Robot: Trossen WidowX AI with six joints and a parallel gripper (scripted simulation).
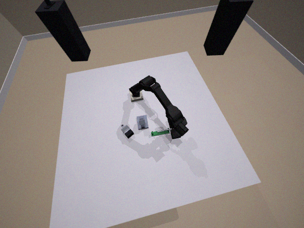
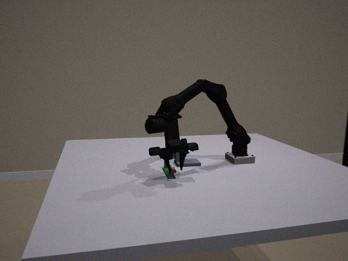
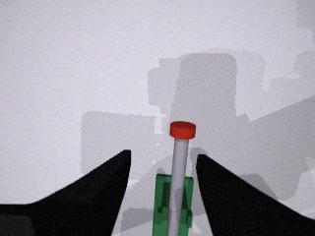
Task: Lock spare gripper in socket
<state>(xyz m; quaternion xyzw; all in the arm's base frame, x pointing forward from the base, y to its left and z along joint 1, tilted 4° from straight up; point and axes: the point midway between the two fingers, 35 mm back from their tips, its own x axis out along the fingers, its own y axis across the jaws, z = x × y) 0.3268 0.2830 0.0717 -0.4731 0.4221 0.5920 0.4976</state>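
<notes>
My gripper tip is 2 cm short of the green cradle, 10 cm to the left of it and 2 cm above it. Also, from my gripper tip: spare gripper: 36 cm to the right, 2 cm below; grey mount: 5 cm behind, 23 cm to the right, 1 cm above.
</notes>
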